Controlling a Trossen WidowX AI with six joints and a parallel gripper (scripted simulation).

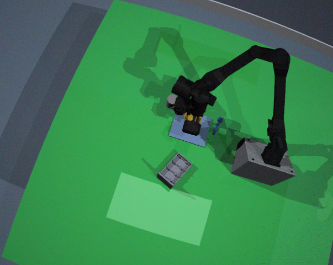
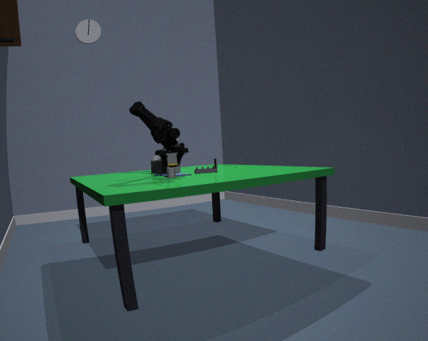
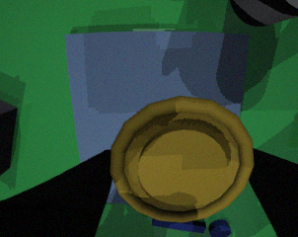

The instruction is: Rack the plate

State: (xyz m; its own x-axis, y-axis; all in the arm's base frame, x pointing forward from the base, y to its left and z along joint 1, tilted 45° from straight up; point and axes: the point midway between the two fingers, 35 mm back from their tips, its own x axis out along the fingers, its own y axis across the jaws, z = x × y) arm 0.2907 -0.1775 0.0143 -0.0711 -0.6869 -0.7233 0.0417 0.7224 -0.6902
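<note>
My gripper tip is now 20 mm to the right of the blue mat and 50 mm above it. The rest, counted from my gripper tip: dish rack: 20 mm ahead, 210 mm to the left, 30 mm below; then cup: 90 mm ahead, 60 mm to the right, 30 mm below; then yellow plate: 10 mm above.
</note>
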